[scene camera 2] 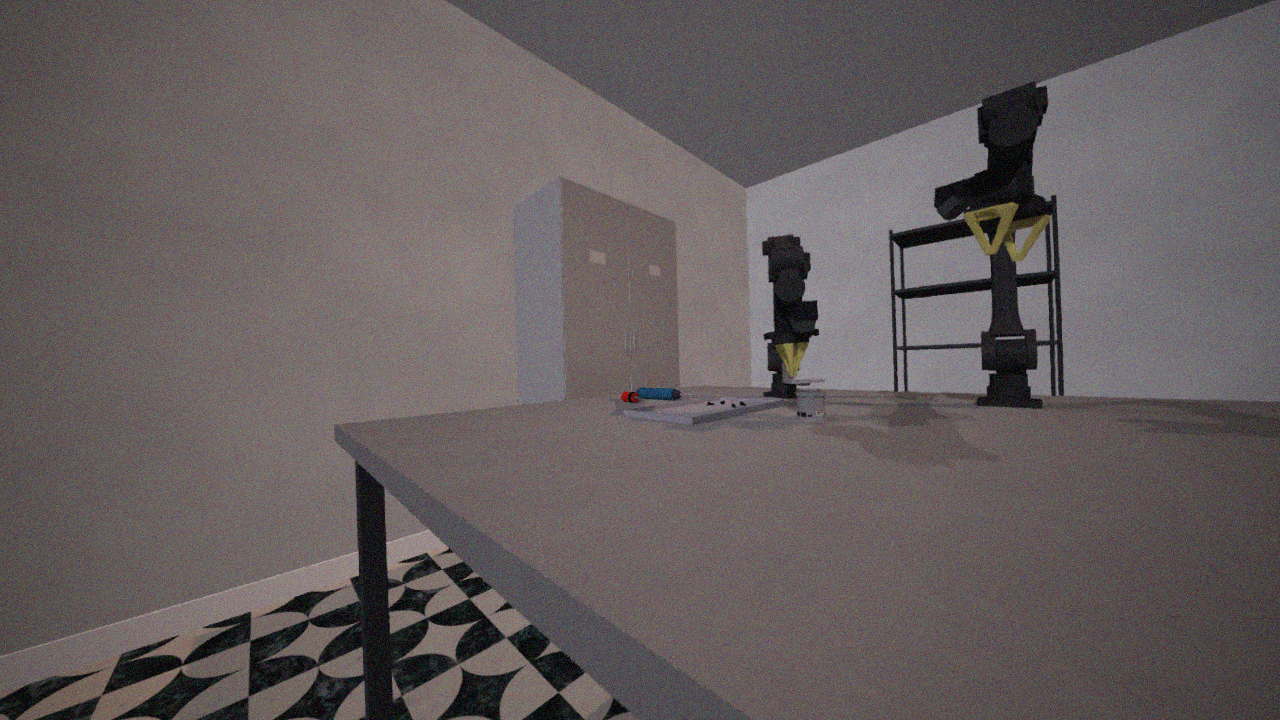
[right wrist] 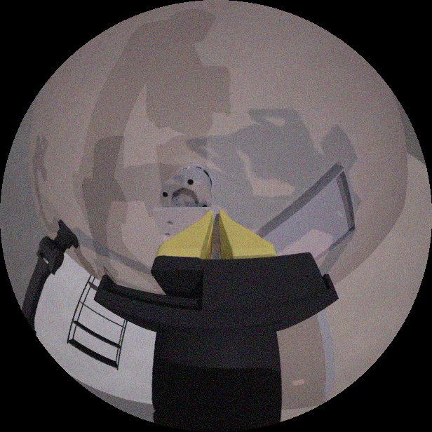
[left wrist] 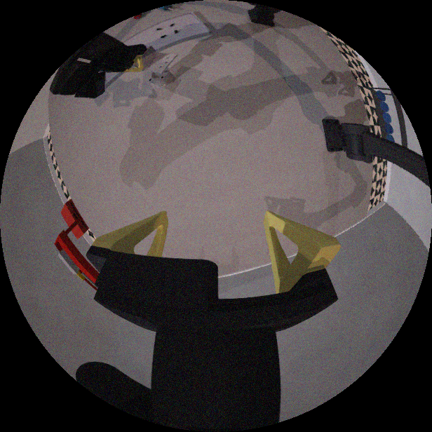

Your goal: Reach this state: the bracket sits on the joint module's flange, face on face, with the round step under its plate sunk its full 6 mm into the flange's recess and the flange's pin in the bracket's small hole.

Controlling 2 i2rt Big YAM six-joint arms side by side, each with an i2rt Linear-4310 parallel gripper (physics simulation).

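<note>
The joint module is a short pale cylinder standing on the table. Its flange face shows dark holes and a round recess in the right wrist view, partly hidden by the bracket. The bracket is a pale plate with small holes, held roughly level a little above the module and apart from it. My right gripper is shut on the bracket. The bracket's step and the flange's pin cannot be made out. My left gripper is open and empty, high above the table.
A shallow pale tray lies beside the module, with several small dark spots at one end. A blue cylindrical object and a red one lie behind it. A cabinet and a shelf rack stand beyond the table.
</note>
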